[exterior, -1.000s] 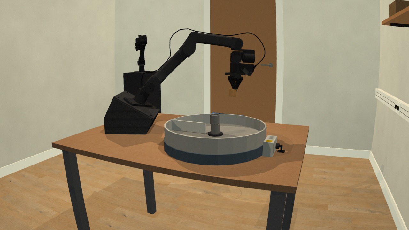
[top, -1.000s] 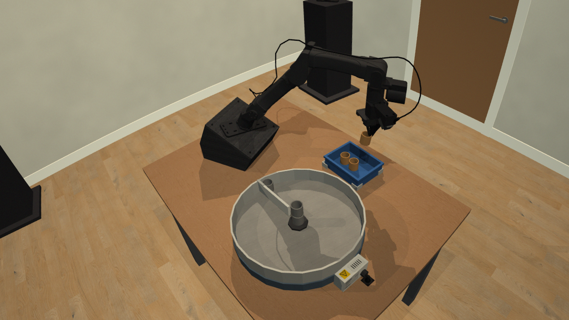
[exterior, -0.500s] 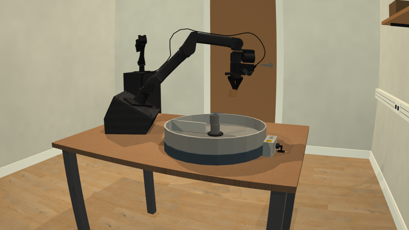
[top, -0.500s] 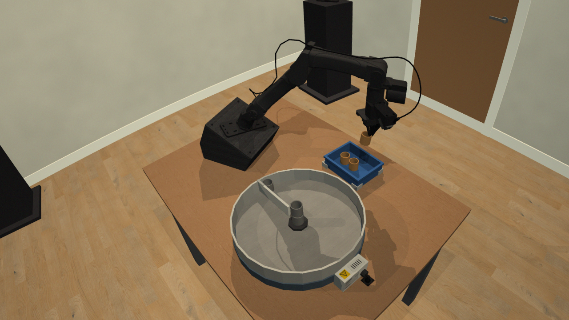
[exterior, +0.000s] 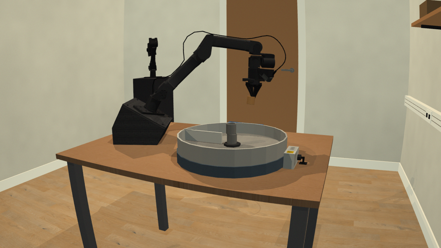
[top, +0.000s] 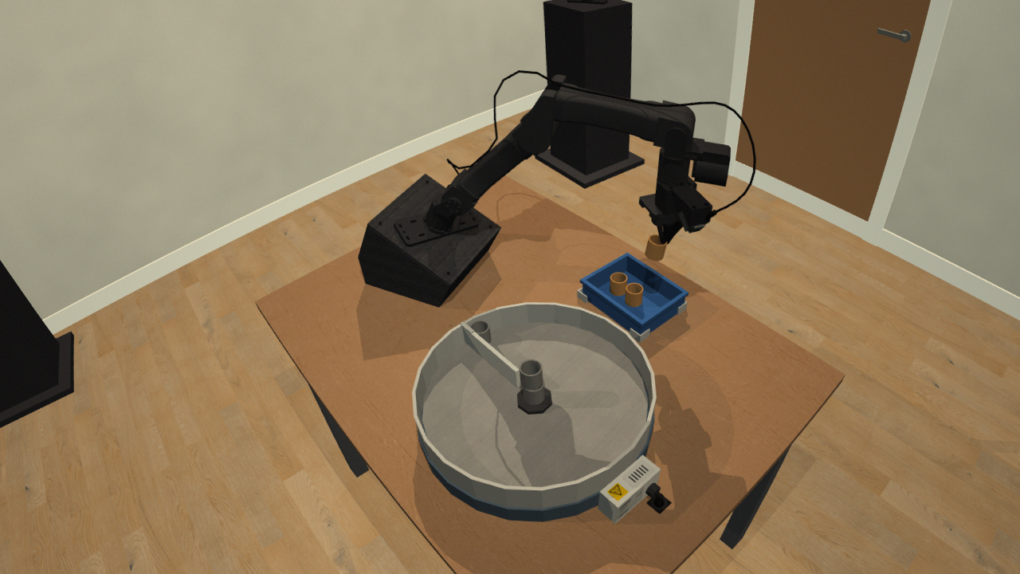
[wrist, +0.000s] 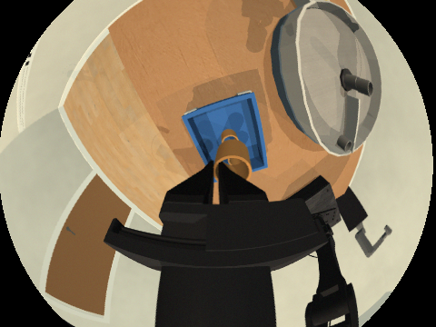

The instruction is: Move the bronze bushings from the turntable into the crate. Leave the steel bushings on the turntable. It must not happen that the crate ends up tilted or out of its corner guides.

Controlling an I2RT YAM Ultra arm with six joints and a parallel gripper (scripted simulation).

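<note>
My gripper is now 50 mm past the blue crate, 20 mm to the left of it and 170 mm above it. From my hand the other things lie so: grey turntable (70 mm ahead, 370 mm to the right, 140 mm below).
</note>
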